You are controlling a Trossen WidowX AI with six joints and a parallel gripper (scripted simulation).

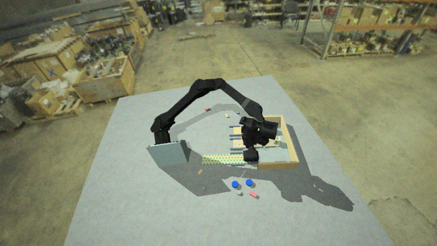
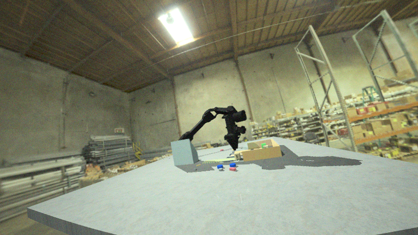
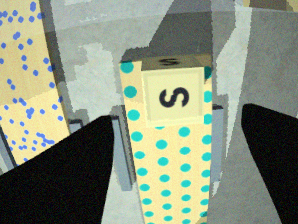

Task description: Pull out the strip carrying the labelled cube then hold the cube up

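Right now the dotted strip is 110 mm behind my gripper tip, 10 mm to the left of it and 60 mm below it. Also, from my gripper tip: tan block: 240 mm behind, 50 mm to the right, 60 mm below.
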